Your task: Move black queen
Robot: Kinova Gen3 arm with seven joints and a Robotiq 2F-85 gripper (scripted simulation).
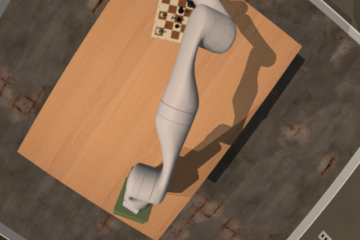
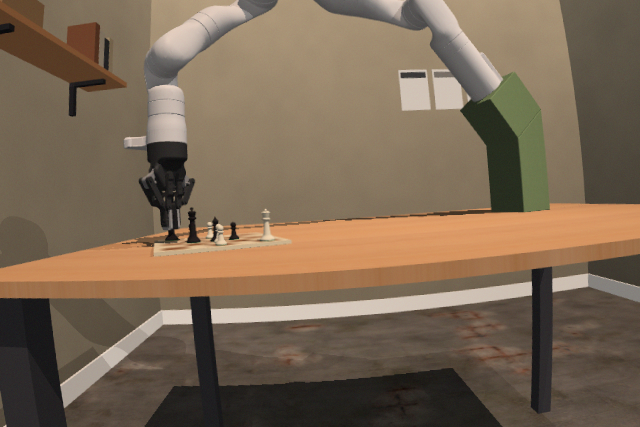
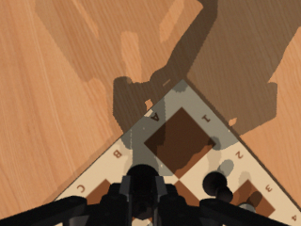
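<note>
Right now my hand is 1 cm above the black queen. The rest, counted from my hand: tall white piece: 19 cm behind, 4 cm to the left, 2 cm below; chessboard: 9 cm behind, 5 cm below; black bishop: 9 cm behind, 2 cm below.
</note>
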